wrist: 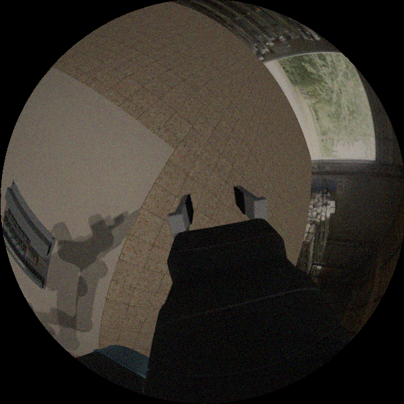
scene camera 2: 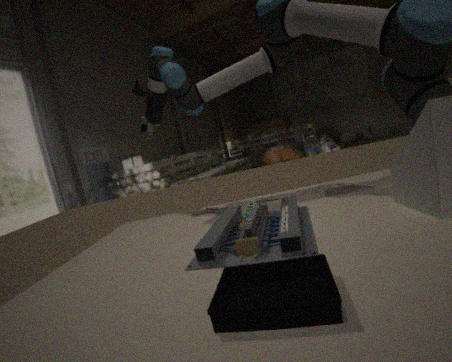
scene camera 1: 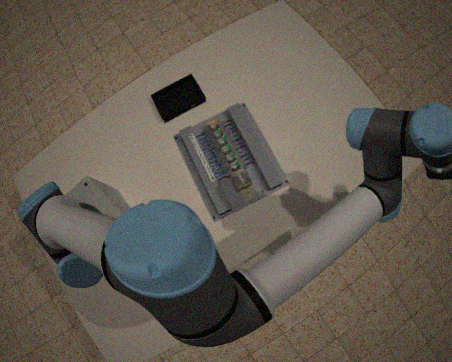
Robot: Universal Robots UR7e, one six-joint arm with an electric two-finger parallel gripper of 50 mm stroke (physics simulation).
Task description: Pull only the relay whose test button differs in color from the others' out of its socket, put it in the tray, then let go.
Note:
In view: my gripper [wrist: 213,198] and a grey panel [scene camera 1: 235,198].

